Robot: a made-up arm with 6 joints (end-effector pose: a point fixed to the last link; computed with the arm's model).
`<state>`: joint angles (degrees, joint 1 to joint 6).
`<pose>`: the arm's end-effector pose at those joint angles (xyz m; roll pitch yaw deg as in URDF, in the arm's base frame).
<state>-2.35 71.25 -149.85 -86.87 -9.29 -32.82</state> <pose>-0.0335 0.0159 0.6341 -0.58 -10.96 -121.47</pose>
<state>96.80 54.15 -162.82 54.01 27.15 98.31</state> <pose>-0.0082 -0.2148 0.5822 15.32 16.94 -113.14</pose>
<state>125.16 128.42 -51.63 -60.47 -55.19 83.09</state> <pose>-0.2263 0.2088 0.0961 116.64 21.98 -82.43</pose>
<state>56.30 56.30 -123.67 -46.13 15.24 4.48</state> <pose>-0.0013 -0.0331 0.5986 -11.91 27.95 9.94</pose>
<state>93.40 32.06 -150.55 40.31 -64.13 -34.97</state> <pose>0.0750 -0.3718 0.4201 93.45 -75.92 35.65</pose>
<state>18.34 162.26 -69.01 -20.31 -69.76 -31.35</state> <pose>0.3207 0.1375 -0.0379 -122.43 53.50 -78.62</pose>
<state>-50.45 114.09 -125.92 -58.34 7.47 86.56</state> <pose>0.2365 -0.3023 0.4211 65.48 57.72 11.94</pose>
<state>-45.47 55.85 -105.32 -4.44 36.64 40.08</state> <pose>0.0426 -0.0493 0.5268 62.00 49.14 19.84</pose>
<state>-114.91 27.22 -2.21 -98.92 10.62 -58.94</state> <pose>-0.0364 -0.0389 0.1927 -135.69 -64.37 -173.23</pose>
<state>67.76 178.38 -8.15 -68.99 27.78 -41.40</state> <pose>0.0370 -0.0143 0.0309 93.81 16.13 4.67</pose>
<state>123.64 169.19 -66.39 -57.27 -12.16 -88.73</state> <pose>-0.1457 0.1901 -0.1293 -172.22 6.73 89.40</pose>
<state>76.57 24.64 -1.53 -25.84 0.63 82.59</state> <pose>0.0114 0.0456 0.1879 112.03 31.38 178.18</pose>
